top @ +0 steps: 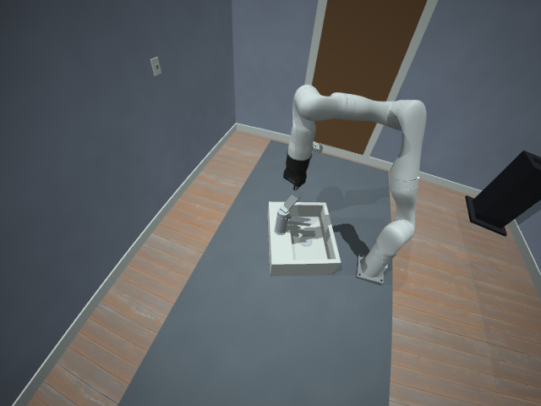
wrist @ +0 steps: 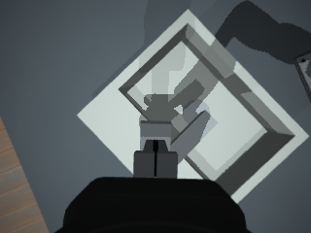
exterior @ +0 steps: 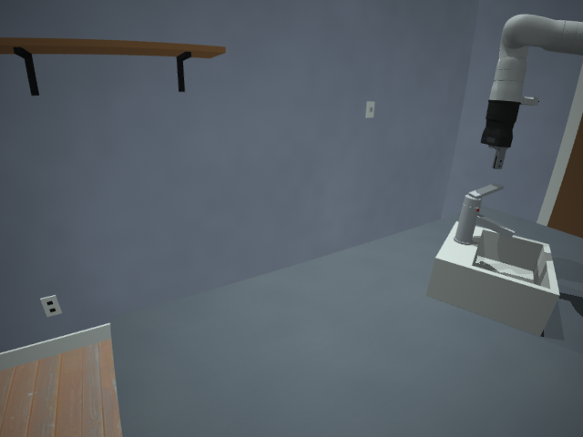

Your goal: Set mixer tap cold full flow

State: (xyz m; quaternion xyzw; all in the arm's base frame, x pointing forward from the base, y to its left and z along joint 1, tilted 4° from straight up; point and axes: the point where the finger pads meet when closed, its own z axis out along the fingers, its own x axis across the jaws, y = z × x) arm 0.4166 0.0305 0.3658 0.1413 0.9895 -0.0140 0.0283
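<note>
Now: hand 1 cm short of the flat lever, 2 cm to the right of it and 8 cm above it. From my hand the other things lie so: white basin (9 cm behind, 33 cm below); grey mixer tap (4 cm to the left, 13 cm below).
</note>
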